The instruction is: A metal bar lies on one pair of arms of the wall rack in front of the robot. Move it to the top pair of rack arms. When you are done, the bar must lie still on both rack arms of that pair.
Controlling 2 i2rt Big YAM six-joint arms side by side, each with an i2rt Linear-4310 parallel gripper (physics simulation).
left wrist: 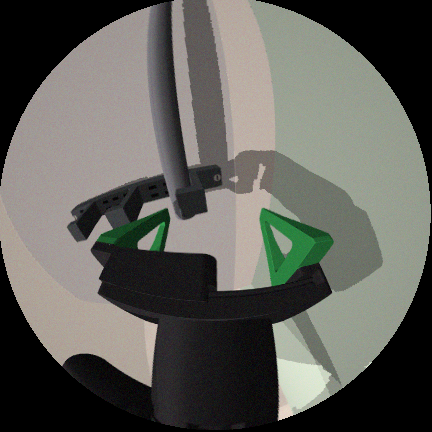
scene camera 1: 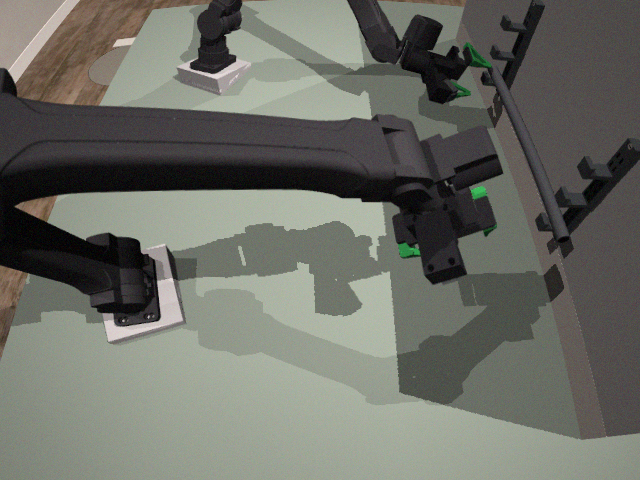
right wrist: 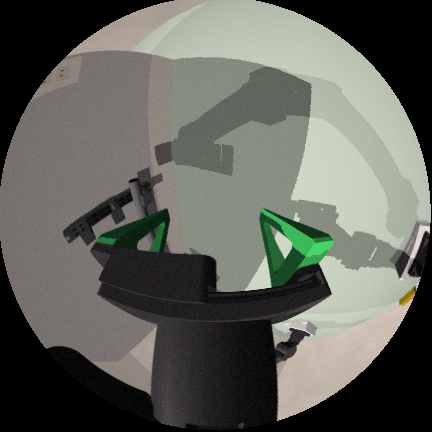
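The grey metal bar (scene camera 1: 529, 149) (left wrist: 164, 100) (right wrist: 137, 197) lies across the lowest pair of arms of the dark wall rack (scene camera 1: 595, 198). The top pair has a nearer arm (scene camera 1: 593, 167) and a farther arm (scene camera 1: 511, 23), with the middle pair between top and bottom. My left gripper (scene camera 1: 480, 79) (left wrist: 214, 212) is open and empty, close in front of the bar's far end. In the left wrist view that end shows by the left-hand finger. My right gripper (scene camera 1: 448, 227) (right wrist: 214, 213) is open and empty, out from the wall and to the left of the bar's near end; its fingertips are partly hidden in the scene view.
The dark wall panel (scene camera 1: 594, 310) rises behind the rack, with a pale ledge (scene camera 1: 586, 403) at its foot. Two white arm bases (scene camera 1: 173, 302) (scene camera 1: 219, 82) stand on the green surface. A socket plate (right wrist: 74, 72) shows on the wall in the right wrist view.
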